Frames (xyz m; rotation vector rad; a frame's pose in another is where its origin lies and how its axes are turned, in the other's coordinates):
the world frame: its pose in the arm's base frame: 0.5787 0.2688 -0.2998 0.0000 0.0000 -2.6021
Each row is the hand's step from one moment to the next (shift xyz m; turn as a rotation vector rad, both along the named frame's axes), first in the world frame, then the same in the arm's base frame.
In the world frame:
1: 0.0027 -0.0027 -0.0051 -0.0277 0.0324 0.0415
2: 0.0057 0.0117 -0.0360 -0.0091 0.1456 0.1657
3: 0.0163 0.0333 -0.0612 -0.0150 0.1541 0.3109
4: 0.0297 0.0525 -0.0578 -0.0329 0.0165 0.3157
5: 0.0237 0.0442 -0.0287 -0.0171 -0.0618 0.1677
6: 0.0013 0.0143 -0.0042 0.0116 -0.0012 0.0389
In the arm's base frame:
1: -0.0037 0.0009 -0.0051 0.0404 -0.0136 0.0415
2: 0.0011 -0.0130 -0.0360 0.0826 -0.1202 0.1657
3: 0.0031 -0.0369 -0.0612 0.0920 -0.1245 0.3109
4: 0.0015 -0.0603 -0.0578 0.0367 0.0027 0.3157
5: 0.0024 -0.0501 -0.0287 -0.0171 0.0618 0.1677
6: 0.0062 -0.0129 -0.0042 -0.0106 -0.0049 0.0389

